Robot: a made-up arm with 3 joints. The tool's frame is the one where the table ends. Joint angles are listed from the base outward.
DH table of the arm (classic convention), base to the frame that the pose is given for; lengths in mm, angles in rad. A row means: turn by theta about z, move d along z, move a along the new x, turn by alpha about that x. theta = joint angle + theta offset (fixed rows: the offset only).
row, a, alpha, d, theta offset
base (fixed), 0, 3.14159, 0, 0
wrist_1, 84.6, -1.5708, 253.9, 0
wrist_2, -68.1, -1.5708, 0.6, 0
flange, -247.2, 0, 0, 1.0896
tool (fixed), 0, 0, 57.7, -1.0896
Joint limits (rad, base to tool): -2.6..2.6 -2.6..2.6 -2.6..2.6
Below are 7 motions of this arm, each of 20 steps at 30 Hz.
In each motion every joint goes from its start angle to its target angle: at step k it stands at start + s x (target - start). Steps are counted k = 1, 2, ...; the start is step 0. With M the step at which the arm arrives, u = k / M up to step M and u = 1 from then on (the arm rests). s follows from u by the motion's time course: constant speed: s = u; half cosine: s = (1 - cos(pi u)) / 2; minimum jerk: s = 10 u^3 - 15 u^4 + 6 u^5.
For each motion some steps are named. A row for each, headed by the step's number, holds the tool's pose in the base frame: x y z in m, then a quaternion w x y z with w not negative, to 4 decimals.
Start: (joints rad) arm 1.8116 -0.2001 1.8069
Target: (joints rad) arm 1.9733 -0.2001 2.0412
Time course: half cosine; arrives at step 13
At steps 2, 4, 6, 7, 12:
2: -0.1212 -0.2427 -0.2316 0.9950 0.0968 -0.0247 -0.0003
4: -0.1192 -0.2438 -0.2320 0.9950 0.0960 -0.0277 0.0055
6: -0.1165 -0.2452 -0.2325 0.9949 0.0946 -0.0319 0.0135
7: -0.1150 -0.2460 -0.2326 0.9948 0.0938 -0.0342 0.0179
12: -0.1096 -0.2485 -0.2329 0.9944 0.0906 -0.0420 0.0332

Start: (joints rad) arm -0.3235 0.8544 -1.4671
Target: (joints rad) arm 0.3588 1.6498 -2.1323
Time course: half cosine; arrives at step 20
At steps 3, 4, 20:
3: -0.1661 0.0541 -0.4482 0.7392 0.3385 -0.2715 -0.5150
4: -0.1582 0.0667 -0.4533 0.7189 0.3498 -0.2808 -0.5310
20: 0.1144 0.1845 -0.4505 0.2169 0.5692 -0.4641 -0.6431

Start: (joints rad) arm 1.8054 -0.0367 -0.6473
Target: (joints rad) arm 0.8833 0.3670 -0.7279
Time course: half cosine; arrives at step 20
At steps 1, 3, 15, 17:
1: -0.0570 0.2236 -0.1863 0.3401 0.0093 0.0143 -0.9402
3: -0.0658 0.2223 -0.1919 0.3592 0.0038 0.0063 -0.9332
15: -0.1912 0.1372 -0.2893 0.6393 -0.0231 -0.1516 -0.7535
17: -0.2003 0.1208 -0.3007 0.6659 -0.0180 -0.1707 -0.7260

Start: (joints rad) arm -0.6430 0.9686 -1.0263
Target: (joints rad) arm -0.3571 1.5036 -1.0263
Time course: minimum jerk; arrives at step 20
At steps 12, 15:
12: -0.0339 -0.0343 -0.5464 0.7531 0.4157 -0.4580 -0.2241
15: -0.0042 -0.0192 -0.5593 0.7111 0.4301 -0.5039 -0.2355

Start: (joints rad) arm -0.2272 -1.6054 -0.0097
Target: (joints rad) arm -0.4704 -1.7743 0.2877
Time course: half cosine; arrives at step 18
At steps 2, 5, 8, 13, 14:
2: 0.1965 -0.1789 -0.0737 0.6882 -0.0846 0.7160 0.0808
5: 0.2078 -0.1753 -0.0851 0.6754 -0.0827 0.7249 0.1069
8: 0.2244 -0.1680 -0.1037 0.6531 -0.0795 0.7388 0.1463
13: 0.2484 -0.1510 -0.1373 0.6084 -0.0735 0.7621 0.2089
14: 0.2515 -0.1481 -0.1425 0.6011 -0.0726 0.7656 0.2177

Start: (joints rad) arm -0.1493 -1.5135 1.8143
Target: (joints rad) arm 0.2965 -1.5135 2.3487
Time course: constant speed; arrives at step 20
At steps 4, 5, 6, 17, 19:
4: 0.1540 -0.0236 -0.4273 0.3985 0.5506 0.4102 0.6081
5: 0.1533 -0.0205 -0.4281 0.3972 0.5605 0.3966 0.6090
6: 0.1527 -0.0173 -0.4287 0.3958 0.5700 0.3827 0.6099
17: 0.1601 0.0165 -0.4236 0.3809 0.6513 0.2171 0.6193
19: 0.1640 0.0217 -0.4205 0.3781 0.6612 0.1849 0.6210

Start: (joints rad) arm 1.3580 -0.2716 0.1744
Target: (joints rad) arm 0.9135 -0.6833 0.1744
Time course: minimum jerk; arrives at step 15
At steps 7, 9, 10, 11, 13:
7: -0.2243 -0.0765 -0.1397 0.8578 0.1389 0.1757 -0.4626
9: -0.2087 -0.1109 -0.1299 0.8704 0.1573 0.2229 -0.4099
10: -0.2002 -0.1254 -0.1259 0.8742 0.1637 0.2442 -0.3864
11: -0.1925 -0.1370 -0.1229 0.8765 0.1683 0.2619 -0.3671
13: -0.1827 -0.1501 -0.1196 0.8784 0.1727 0.2828 -0.3446

